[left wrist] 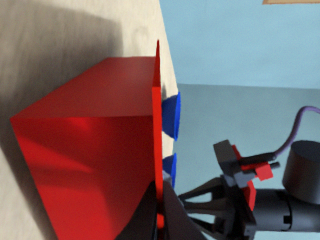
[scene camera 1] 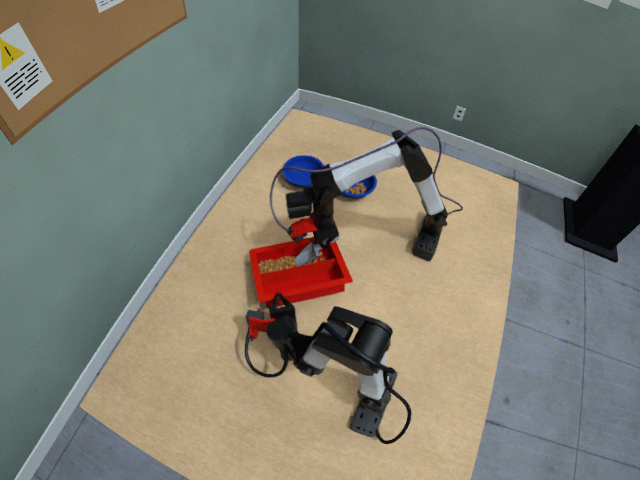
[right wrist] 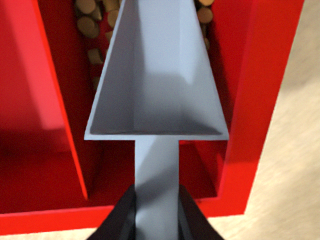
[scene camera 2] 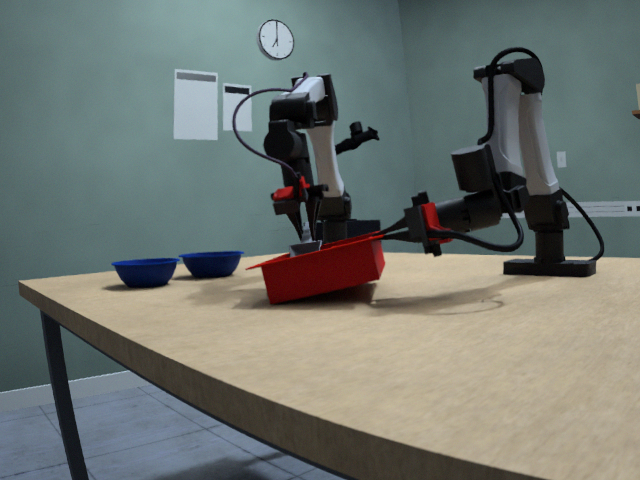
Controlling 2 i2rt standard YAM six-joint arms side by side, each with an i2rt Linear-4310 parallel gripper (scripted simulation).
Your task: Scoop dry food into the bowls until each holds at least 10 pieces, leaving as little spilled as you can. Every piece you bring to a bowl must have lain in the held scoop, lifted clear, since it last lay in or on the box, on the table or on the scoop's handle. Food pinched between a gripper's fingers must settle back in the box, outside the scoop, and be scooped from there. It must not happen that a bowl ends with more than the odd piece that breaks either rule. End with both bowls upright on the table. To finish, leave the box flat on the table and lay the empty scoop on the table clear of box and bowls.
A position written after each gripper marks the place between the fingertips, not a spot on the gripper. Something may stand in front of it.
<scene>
In view: the left gripper [scene camera 2: 372, 237], the right gripper [scene camera 1: 324, 245], a red box [scene camera 2: 332, 268], a grey scoop [right wrist: 157, 87], a blue bowl [scene camera 2: 216, 264] and a blue bowl [scene camera 2: 137, 273].
The red box also shows in the left wrist view [left wrist: 89, 145], in scene camera 1 [scene camera 1: 333, 272] and in the right wrist view [right wrist: 47, 188]. The left gripper shows as well in the left wrist view [left wrist: 159, 190]. The right gripper shows as well in the left wrist view [left wrist: 172, 206] and in the right wrist view [right wrist: 157, 193].
</scene>
